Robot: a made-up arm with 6 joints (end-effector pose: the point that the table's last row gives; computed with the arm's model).
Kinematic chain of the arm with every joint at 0, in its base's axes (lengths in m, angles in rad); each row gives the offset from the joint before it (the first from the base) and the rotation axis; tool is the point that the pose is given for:
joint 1: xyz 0 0 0.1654 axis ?
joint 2: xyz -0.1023 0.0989 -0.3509 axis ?
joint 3: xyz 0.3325 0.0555 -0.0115 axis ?
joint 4: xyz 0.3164 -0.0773 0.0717 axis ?
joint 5: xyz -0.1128 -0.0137 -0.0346 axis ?
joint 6: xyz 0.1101 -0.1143 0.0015 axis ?
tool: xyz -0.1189 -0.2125 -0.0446
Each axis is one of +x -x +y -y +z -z.
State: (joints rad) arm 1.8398 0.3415 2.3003 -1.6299 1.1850 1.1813
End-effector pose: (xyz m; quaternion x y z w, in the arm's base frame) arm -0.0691 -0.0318 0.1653 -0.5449 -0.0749 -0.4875 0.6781
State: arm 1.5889 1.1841 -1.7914 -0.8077 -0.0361 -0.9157
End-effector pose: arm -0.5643 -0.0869 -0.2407 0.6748 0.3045 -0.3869 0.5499
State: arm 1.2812 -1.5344 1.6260 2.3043 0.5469 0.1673
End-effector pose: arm -0.0101 -0.3942 0.0843 -0.5094 0.2729 0.2333 0.7821
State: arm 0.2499 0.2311 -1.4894 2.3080 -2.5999 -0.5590
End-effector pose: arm 0.4583 -0.3443 -0.6233 0.0727 -0.8210 0.0864 0.5596
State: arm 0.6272 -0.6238 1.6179 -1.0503 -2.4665 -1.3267
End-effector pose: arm 0.0628 0.1337 0.1248 -0.6889 0.3735 -0.5549 0.2793
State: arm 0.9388 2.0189 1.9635 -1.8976 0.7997 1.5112
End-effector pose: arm 0.4568 0.2292 -0.1188 -0.8131 0.1441 0.3010 0.4770
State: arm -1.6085 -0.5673 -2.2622 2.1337 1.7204 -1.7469
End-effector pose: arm 0.0528 -0.0378 -0.4055 -0.1294 0.1725 0.8605 0.4615
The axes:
joint 1: -z
joint 2: -x
joint 3: -y
joint 4: -z
joint 5: +x
joint 6: -z

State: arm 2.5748 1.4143 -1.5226 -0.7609 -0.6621 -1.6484
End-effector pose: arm -0.6140 0.2272 -0.2592 0.8266 0.0274 -0.2379 0.5094
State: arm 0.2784 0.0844 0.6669 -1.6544 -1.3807 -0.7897
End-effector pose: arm 0.3817 0.0963 0.3556 -0.8260 -0.2045 0.4865 0.1978
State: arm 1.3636 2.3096 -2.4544 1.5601 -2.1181 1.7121
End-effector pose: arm -0.1443 -0.0910 -0.1848 -0.0907 -0.6695 -0.6633 0.3219
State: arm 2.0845 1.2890 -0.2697 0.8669 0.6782 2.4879
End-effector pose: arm -0.2243 -0.5809 -0.2706 0.2618 0.3382 0.4167 0.8021
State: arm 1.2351 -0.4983 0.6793 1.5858 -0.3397 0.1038
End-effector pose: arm 0.2228 -0.0949 -0.0692 0.2760 -0.1045 -0.9534 0.0627
